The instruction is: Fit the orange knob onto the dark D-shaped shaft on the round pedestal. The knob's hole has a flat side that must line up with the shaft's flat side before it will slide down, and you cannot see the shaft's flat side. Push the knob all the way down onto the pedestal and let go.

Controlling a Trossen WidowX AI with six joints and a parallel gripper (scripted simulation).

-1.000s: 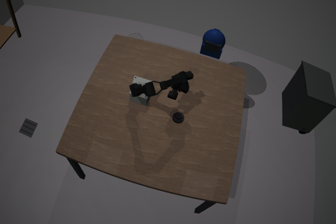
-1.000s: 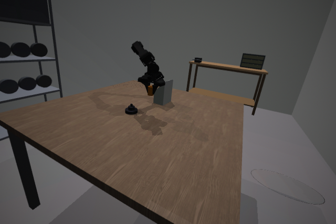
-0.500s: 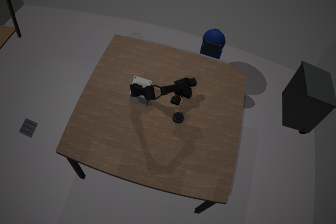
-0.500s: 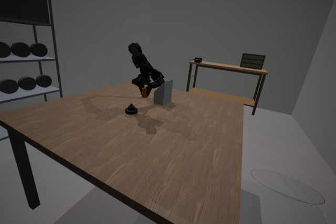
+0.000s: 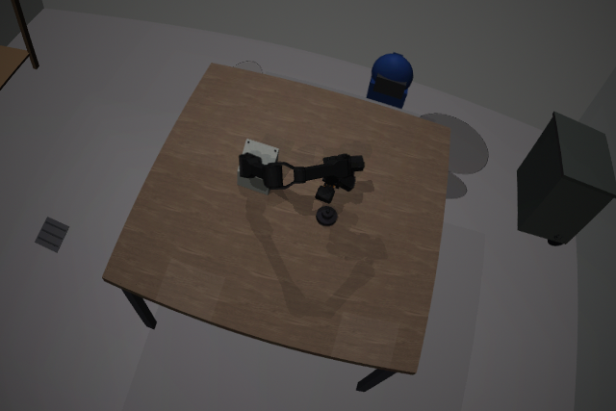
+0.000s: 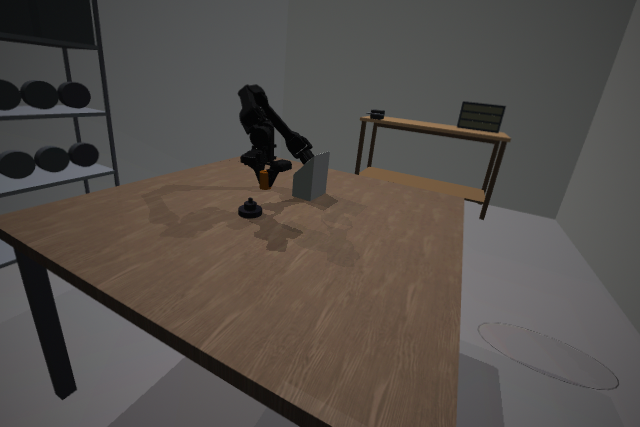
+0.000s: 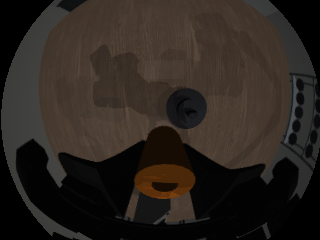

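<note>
Right now my gripper tip is 80 mm above the shaft pedestal, 40 mm to the left of it and 30 mm short of it. Also, from my gripper tip: orange knob (20 mm above).
</note>
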